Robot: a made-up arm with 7 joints. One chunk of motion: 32 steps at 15 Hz.
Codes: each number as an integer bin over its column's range. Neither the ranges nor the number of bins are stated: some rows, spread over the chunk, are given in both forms.
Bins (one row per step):
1: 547 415 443 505 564 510
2: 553 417 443 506 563 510
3: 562 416 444 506 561 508
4: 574 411 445 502 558 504
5: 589 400 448 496 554 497
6: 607 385 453 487 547 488
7: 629 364 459 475 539 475
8: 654 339 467 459 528 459
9: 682 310 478 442 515 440
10: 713 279 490 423 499 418
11: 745 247 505 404 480 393
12: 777 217 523 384 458 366
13: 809 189 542 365 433 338
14: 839 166 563 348 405 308
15: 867 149 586 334 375 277
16: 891 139 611 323 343 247
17: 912 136 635 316 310 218
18: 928 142 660 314 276 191
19: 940 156 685 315 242 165
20: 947 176 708 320 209 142
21: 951 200 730 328 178 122
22: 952 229 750 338 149 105
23: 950 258 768 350 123 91
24: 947 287 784 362 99 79
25: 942 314 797 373 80 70
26: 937 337 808 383 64 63
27: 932 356 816 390 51 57
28: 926 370 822 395 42 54
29: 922 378 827 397 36 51
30: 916 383 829 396 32 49
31: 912 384 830 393 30 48
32: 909 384 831 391 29 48
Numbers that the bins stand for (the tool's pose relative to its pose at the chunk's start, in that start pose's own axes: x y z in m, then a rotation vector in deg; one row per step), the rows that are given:
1: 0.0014 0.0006 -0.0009 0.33 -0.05 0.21
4: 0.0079 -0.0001 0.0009 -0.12 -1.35 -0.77
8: 0.0271 -0.0123 0.0207 -6.62 -7.84 -8.11
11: 0.0490 -0.0280 0.0550 -14.93 -18.22 -18.88
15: 0.0783 -0.0446 0.1279 -25.52 -40.92 -37.80
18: 0.0929 -0.0458 0.1946 -28.54 -62.32 -51.84
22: 0.0987 -0.0310 0.2757 -24.91 -89.78 -65.87
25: 0.0963 -0.0166 0.3180 -19.62 -104.70 -71.58
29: 0.0915 -0.0057 0.3450 -15.99 -114.22 -74.68
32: 0.0884 -0.0047 0.3486 -16.90 -115.73 -75.17
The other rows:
2: 0.0029 0.0010 -0.0009 0.48 -0.27 0.21
3: 0.0050 0.0008 0.0000 0.48 -0.70 -0.11
5: 0.0115 -0.0019 0.0036 -1.03 -2.22 -1.91
6: 0.0158 -0.0045 0.0081 -2.39 -3.73 -3.38
7: 0.0211 -0.0081 0.0135 -4.20 -5.46 -5.50
9: 0.0338 -0.0172 0.0306 -9.19 -10.65 -11.21
10: 0.0413 -0.0225 0.0414 -12.06 -14.11 -14.80
12: 0.0567 -0.0331 0.0712 -17.96 -22.97 -23.28
13: 0.0644 -0.0378 0.0883 -20.83 -28.38 -27.85
14: 0.0716 -0.0418 0.1072 -23.40 -34.43 -32.75
16: 0.0841 -0.0463 0.1505 -27.18 -47.84 -42.70
17: 0.0891 -0.0469 0.1721 -28.24 -54.97 -47.43
19: 0.0958 -0.0435 0.2171 -28.39 -69.68 -56.08
20: 0.0975 -0.0401 0.2378 -27.63 -76.81 -59.83
21: 0.0985 -0.0360 0.2577 -26.42 -83.51 -63.09
23: 0.0982 -0.0261 0.2919 -23.10 -95.41 -68.15
24: 0.0975 -0.0212 0.3063 -21.28 -100.59 -70.11
26: 0.0951 -0.0127 0.3279 -18.11 -108.16 -72.72
27: 0.0939 -0.0094 0.3351 -17.05 -110.97 -73.70
28: 0.0925 -0.0070 0.3405 -16.30 -112.92 -74.19
30: 0.0901 -0.0048 0.3468 -16.14 -115.08 -75.01
31: 0.0891 -0.0047 0.3477 -16.60 -115.51 -75.17

